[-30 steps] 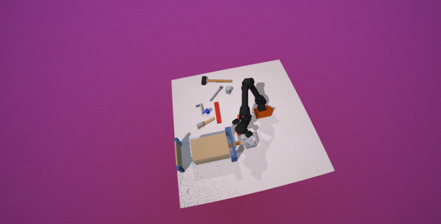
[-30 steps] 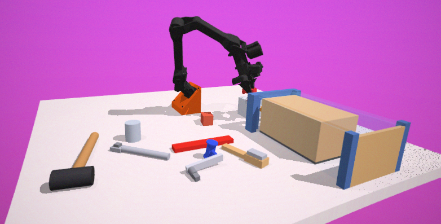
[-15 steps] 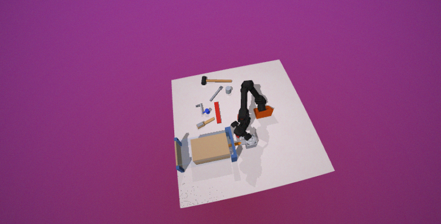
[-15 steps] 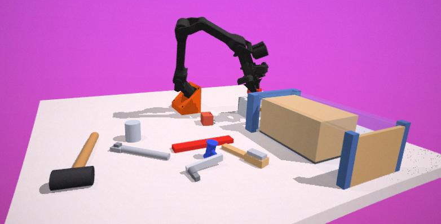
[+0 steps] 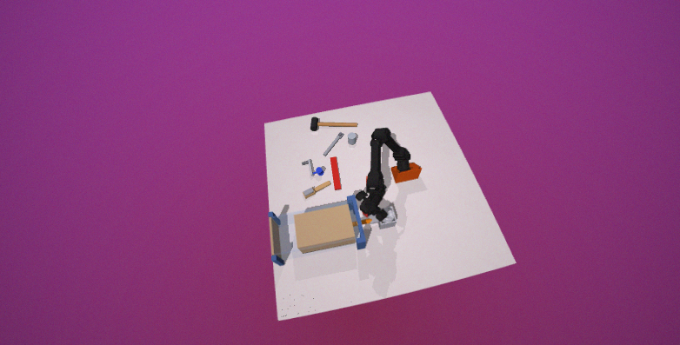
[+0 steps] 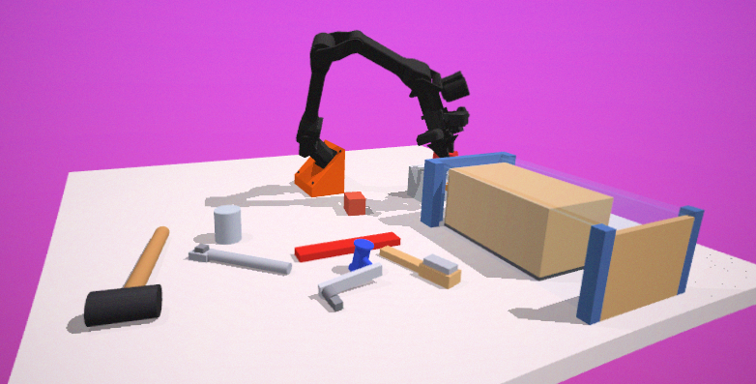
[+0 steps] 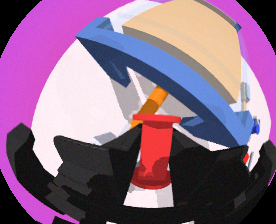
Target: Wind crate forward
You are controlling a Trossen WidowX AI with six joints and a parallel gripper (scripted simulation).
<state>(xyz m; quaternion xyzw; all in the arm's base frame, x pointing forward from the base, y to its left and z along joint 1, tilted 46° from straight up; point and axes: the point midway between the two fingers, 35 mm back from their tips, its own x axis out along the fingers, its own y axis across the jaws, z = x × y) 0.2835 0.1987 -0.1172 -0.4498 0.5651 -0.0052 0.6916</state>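
The red-knobbed crank lies 50 mm behind my gripper tip and 30 mm below it. From my gripper tip the other things lie so: rack 290 mm ahead, 50 mm below, 10 mm to the left; red knob 20 mm behind, 10 mm to the right; grey winch 130 mm behind, 100 mm below, 10 mm to the left.
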